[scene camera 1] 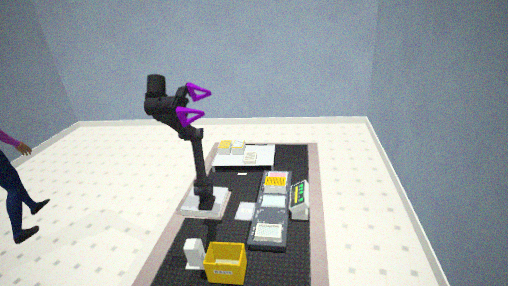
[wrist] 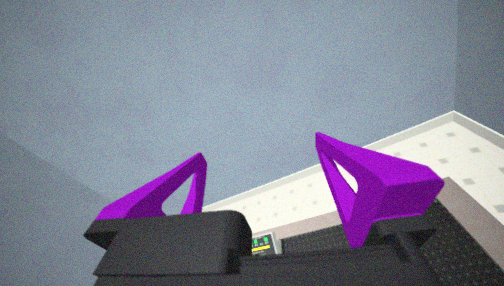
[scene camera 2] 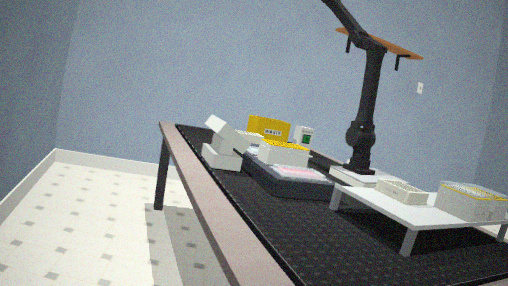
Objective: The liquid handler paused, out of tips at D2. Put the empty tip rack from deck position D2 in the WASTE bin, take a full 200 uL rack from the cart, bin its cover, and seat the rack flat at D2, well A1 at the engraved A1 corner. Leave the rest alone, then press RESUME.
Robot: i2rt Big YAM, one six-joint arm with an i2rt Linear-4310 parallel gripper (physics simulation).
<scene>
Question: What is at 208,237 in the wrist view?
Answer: My gripper.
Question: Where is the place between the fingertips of my gripper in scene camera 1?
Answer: At 207,102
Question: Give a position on a cart shelf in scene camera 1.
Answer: At 265,154
</scene>
